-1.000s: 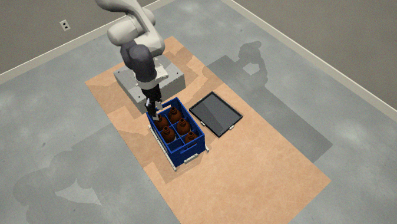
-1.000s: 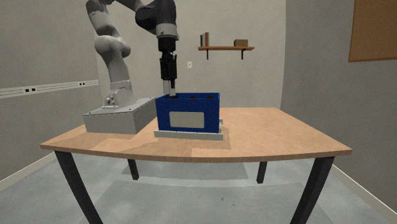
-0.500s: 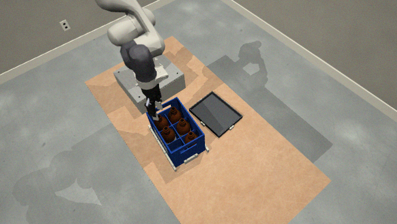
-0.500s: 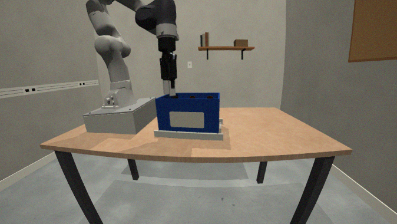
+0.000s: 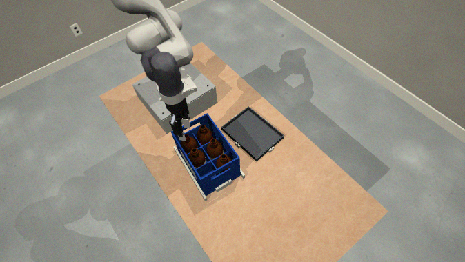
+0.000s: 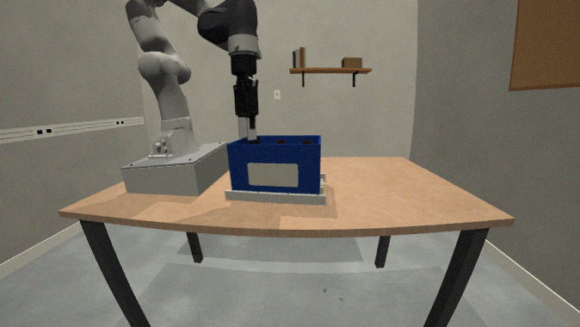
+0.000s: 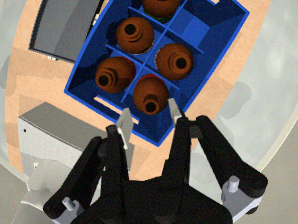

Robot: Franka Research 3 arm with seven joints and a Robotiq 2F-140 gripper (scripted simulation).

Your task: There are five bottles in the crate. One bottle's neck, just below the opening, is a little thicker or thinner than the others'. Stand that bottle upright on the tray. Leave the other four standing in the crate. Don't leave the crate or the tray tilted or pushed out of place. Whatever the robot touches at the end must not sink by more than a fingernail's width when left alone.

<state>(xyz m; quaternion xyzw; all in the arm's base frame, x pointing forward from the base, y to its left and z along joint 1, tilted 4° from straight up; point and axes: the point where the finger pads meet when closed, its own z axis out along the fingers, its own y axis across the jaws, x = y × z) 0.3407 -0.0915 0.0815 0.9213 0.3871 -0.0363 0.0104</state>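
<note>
Now: hand 130 mm above the bottle. The rest, counted from my hand: blue crate (90 mm ahead, 50 mm to the left, 130 mm below); dark grey tray (60 mm ahead, 310 mm to the left, 200 mm below).
</note>
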